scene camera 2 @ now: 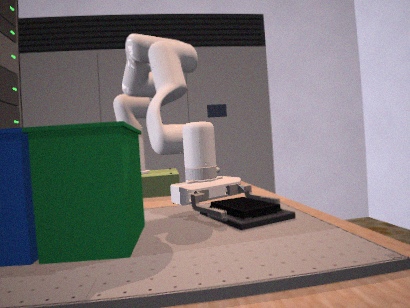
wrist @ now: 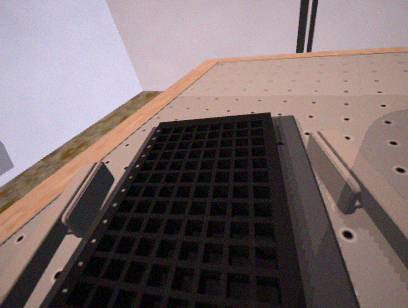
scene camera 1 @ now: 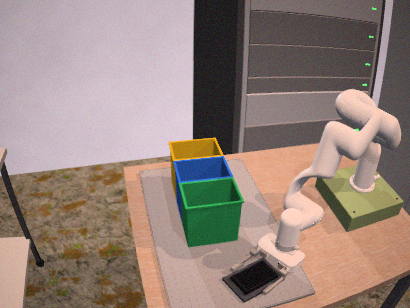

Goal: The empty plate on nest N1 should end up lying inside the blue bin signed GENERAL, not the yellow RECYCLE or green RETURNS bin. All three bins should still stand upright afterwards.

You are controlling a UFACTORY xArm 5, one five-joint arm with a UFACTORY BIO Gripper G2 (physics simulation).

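Seen in the pictures: hand at its tool point: [scene camera 2: 245,207] [wrist: 200,183] [scene camera 1: 252,278]; arm's base at its link origin: [scene camera 1: 361,184].
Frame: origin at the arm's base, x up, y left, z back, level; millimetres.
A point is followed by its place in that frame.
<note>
The black gridded plate [scene camera 1: 255,276] @(y 259, x -35, z -605 mm) [scene camera 2: 245,206] @(y 250, x -35, z -636 mm) [wrist: 200,210] @(y 250, x -42, z -597 mm) lies flat on the dark nest [scene camera 1: 233,288] @(y 275, x -49, z -681 mm) [scene camera 2: 265,221] @(y 269, x -54, z -686 mm) [wrist: 300,175] @(y 210, x -48, z -637 mm). My gripper [scene camera 1: 251,278] @(y 257, x -42, z -612 mm) [scene camera 2: 248,208] @(y 257, x -42, z -612 mm) [wrist: 212,186] @(y 257, x -42, z -612 mm) is low over it, partly closed but still open, with one finger along each side. In the wrist view the left pad is close to the plate's left edge, and a gap shows at the right pad. The blue bin [scene camera 1: 202,170] @(y -191, x 71, z -646 mm) [scene camera 2: 17,200] @(y -91, x 26, z -751 mm) stands upright between the yellow bin [scene camera 1: 196,149] @(y -320, x 79, z -632 mm) and the green bin [scene camera 1: 212,220] @(y 55, x 53, z -684 mm) [scene camera 2: 85,195] @(y -3, x 26, z -759 mm), both upright. The bin floors are mostly hidden.
The bins and nest stand on a grey perforated board [scene camera 1: 167,260] @(y 94, x -60, z -844 mm) [scene camera 2: 165,280] @(y 92, x -60, z -845 mm) on the wooden table [scene camera 1: 360,250] @(y 276, x -73, z -171 mm). The green bin is the nearest bin to the gripper. The arm's olive base block [scene camera 1: 360,210] @(y 142, x 1, z -111 mm) [scene camera 2: 160,185] @(y 100, x -35, z -170 mm) stands at the right in scene view 1.
</note>
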